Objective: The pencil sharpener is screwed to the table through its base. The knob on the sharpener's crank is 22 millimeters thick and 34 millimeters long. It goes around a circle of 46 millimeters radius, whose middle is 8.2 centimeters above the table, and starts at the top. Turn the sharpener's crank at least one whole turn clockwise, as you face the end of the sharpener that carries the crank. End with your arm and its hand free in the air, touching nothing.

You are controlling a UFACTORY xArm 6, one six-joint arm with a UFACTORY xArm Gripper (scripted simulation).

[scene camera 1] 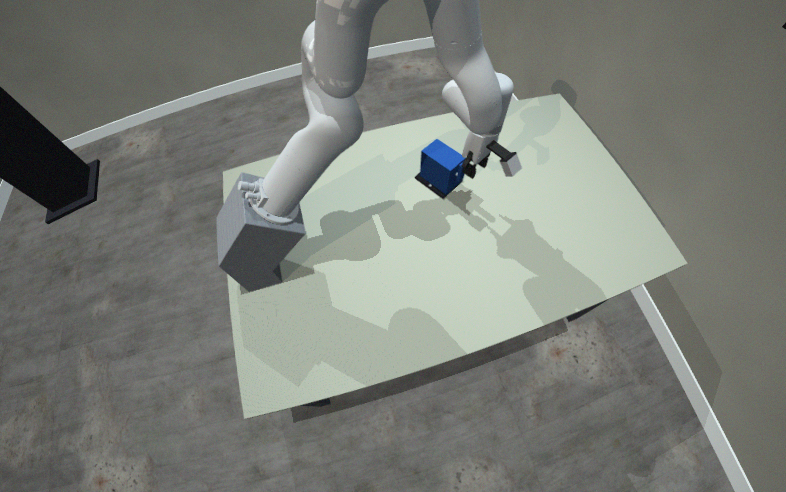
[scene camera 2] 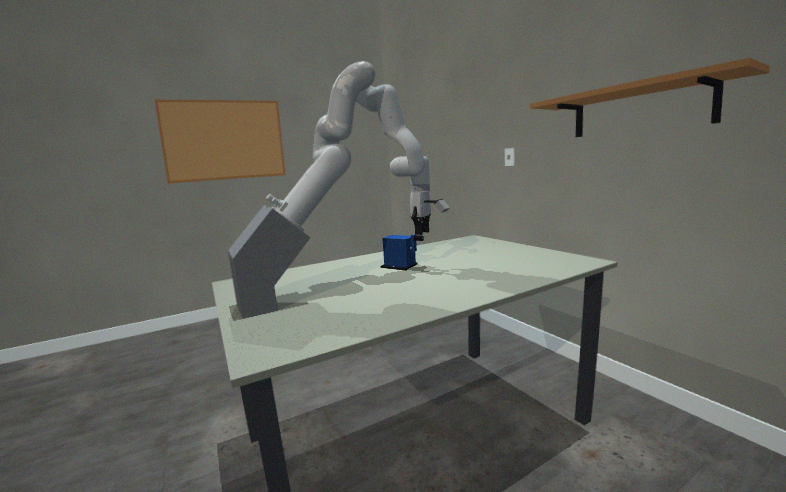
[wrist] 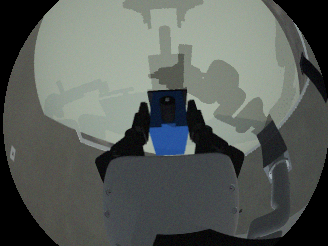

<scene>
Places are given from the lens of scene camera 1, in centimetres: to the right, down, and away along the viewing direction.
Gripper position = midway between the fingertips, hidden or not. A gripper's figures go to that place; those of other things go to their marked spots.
my gripper [scene camera 1: 474, 170]: 23, -22, 93
blue pencil sharpener [scene camera 1: 439, 165]: 14, -24, 98
</scene>
